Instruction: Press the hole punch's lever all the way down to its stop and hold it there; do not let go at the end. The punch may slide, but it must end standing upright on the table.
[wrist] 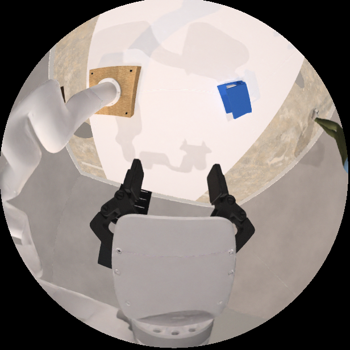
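Note:
The hole punch (238,100) is a small blue object standing on the white table top in the upper right of the wrist view. Its lever seems to be the broad blue plate facing the camera, with a narrower blue part and a pale gap behind it. My gripper (176,168) is open, with empty space between its two black fingers. The fingertips are apart from the punch, which shows beyond them and to the right. How far down the lever stands cannot be told from this angle.
The arm's white base stands on a wooden plate (129,100) at the upper left. The white table top (170,120) has a stone-patterned border (272,145). A black slotted object (143,201) shows behind the left finger. Part of a figure (334,129) shows at the right edge.

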